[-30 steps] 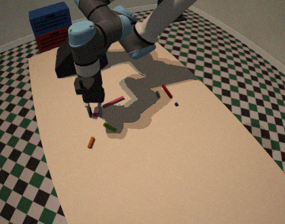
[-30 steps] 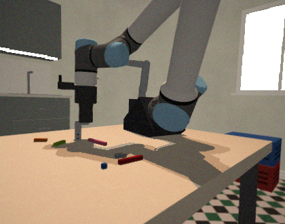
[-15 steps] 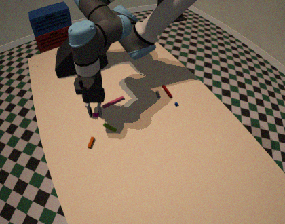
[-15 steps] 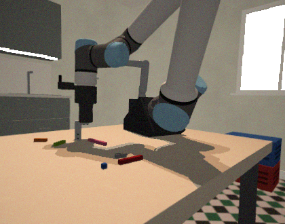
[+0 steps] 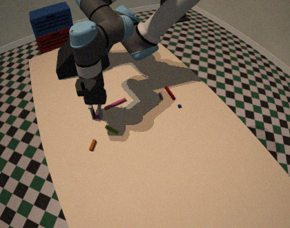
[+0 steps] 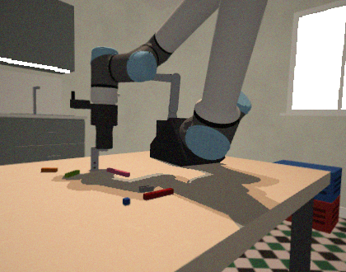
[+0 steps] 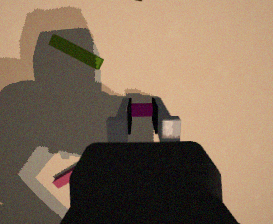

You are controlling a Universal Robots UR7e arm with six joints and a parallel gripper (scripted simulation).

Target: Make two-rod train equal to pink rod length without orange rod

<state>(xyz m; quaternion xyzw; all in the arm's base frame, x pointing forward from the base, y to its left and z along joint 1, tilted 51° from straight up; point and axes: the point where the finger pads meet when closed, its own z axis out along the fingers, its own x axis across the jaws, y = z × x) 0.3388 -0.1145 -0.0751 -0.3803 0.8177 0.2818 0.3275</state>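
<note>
The lime rod lies 8 cm ahead of my hand, 2 cm to the left of it and 1 cm below it. From my hand the other things lie so: magenta rod: 1 cm below; pink rod: 8 cm to the left, 2 cm behind, 1 cm below; orange rod: 10 cm ahead, 6 cm to the right, 1 cm below.
</note>
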